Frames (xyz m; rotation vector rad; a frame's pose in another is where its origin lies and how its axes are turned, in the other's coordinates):
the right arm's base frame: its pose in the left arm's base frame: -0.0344 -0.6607 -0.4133 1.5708 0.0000 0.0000
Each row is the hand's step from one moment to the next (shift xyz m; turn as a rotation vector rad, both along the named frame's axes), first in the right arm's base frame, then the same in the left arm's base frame.
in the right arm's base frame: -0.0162 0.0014 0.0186 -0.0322 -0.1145 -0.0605
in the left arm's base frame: -0.0162 -0.0186 0.0014 -0.0322 0.0605 -0.1145
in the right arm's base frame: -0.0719 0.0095 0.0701 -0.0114 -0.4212 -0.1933
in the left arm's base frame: -0.0719 -0.0701 0.0095 -0.0114 0.1933 -0.4212
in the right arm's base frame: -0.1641 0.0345 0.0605 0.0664 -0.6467 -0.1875
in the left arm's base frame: -0.1641 -0.0605 0.0345 0.0664 0.1875 -0.6467
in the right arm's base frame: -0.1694 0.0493 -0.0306 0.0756 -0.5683 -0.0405
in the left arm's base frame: -0.1694 0.0306 0.0493 0.0756 0.0405 -0.5683
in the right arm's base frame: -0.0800 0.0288 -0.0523 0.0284 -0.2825 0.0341
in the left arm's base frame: -0.0800 0.0523 0.0288 0.0284 -0.0341 -0.2825
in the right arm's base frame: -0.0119 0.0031 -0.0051 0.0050 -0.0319 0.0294
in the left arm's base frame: -0.0119 0.0051 0.0031 0.0050 -0.0294 -0.0319
